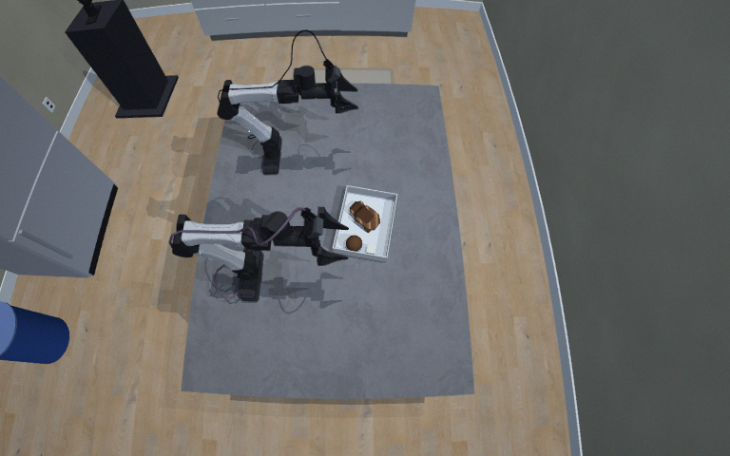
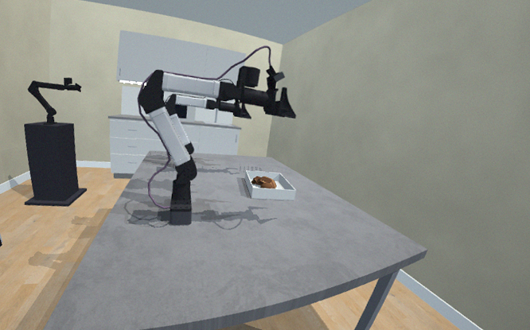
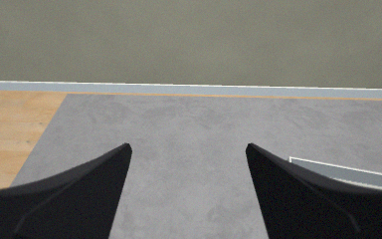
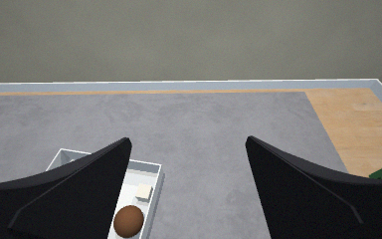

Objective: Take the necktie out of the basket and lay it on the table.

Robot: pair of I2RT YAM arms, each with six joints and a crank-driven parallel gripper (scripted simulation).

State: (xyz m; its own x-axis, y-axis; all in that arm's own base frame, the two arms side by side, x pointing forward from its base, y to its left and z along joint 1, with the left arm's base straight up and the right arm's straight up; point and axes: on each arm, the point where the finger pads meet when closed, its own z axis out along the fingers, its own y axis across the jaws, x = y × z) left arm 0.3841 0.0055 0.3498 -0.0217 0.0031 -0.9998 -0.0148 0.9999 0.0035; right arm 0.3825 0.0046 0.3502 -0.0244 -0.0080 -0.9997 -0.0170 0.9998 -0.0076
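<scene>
Right now my right hand is 38 cm above the white basket, 23 cm to the right of it and 6 cm short of it. Round my right hand: small cream block (38 cm below, 12 cm to the left, 8 cm ahead); brown ball (36 cm below, 14 cm to the left, 2 cm ahead).
</scene>
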